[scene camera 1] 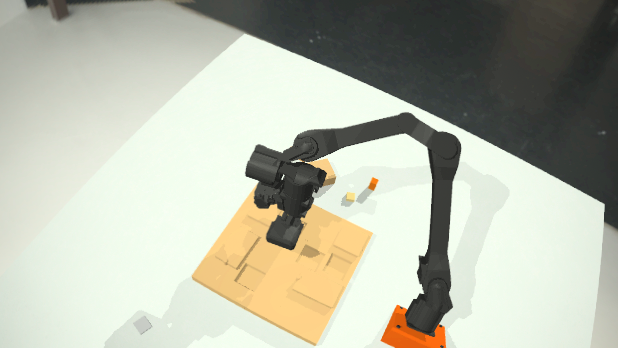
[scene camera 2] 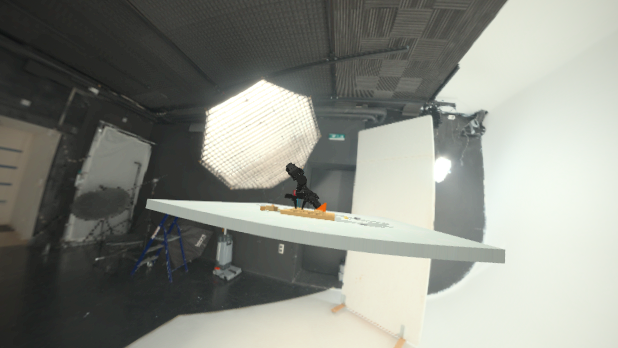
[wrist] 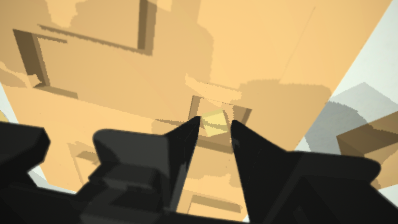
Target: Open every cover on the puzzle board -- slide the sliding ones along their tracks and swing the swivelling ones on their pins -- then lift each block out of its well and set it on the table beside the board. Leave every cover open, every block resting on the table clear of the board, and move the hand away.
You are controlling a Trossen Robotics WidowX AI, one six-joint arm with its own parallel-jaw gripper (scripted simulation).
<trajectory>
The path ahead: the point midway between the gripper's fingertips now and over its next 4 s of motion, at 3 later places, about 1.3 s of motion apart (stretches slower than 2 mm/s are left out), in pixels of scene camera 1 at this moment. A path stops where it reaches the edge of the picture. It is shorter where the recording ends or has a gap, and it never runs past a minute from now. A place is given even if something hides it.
My gripper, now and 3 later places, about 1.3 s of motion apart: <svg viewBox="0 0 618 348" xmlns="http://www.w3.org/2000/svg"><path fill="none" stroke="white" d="M291 227L293 218L319 192L381 182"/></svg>
</trajectory>
